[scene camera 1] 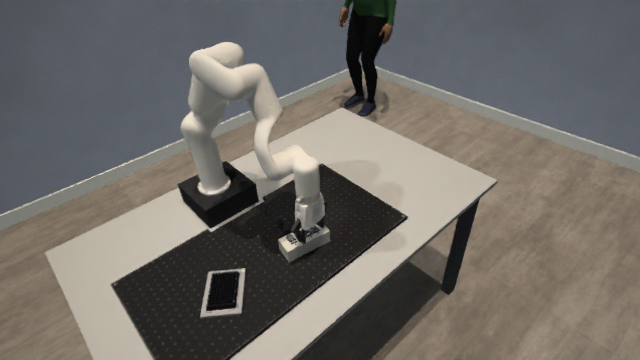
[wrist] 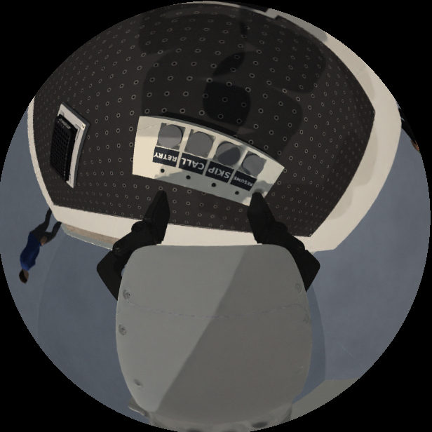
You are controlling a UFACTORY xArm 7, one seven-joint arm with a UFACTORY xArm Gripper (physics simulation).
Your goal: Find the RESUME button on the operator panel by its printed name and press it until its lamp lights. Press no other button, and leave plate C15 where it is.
plate C15: scene camera 1; wrist
same spot on plate C15: [wrist: 62, 140] = [scene camera 1: 227, 280]
same spot on operator panel: [wrist: 177, 165] = [scene camera 1: 297, 240]
